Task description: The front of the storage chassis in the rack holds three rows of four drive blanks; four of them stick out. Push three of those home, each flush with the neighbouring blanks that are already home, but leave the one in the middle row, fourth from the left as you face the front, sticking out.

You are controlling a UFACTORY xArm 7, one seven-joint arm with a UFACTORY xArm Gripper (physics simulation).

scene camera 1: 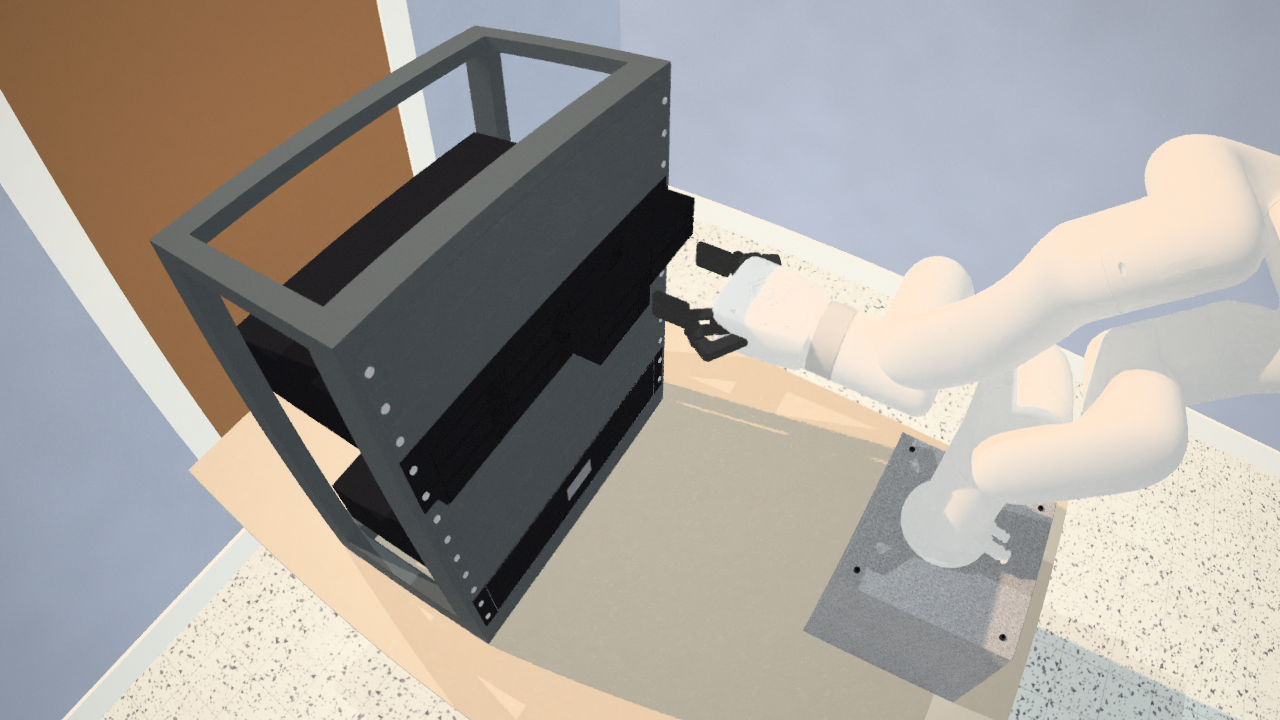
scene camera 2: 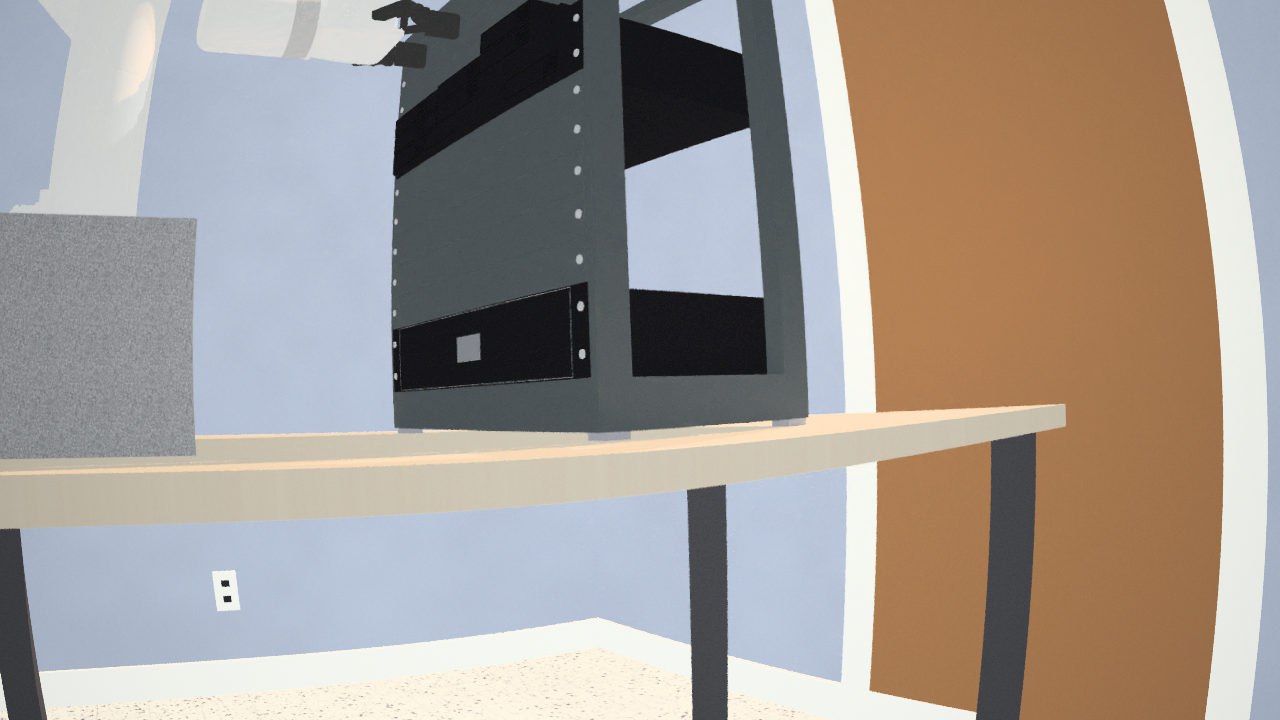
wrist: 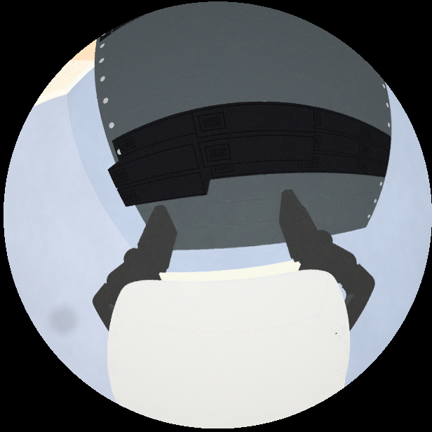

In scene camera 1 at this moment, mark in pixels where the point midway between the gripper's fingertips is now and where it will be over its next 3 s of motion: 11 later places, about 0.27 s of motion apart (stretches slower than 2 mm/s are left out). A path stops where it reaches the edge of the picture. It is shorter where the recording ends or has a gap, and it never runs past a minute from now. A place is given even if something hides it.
My gripper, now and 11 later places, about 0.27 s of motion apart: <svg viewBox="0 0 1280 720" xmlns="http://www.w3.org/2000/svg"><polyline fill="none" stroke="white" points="676,276 688,281 690,284 667,327 668,332 656,334 654,334 646,330 638,327 634,326 631,324 628,323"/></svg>
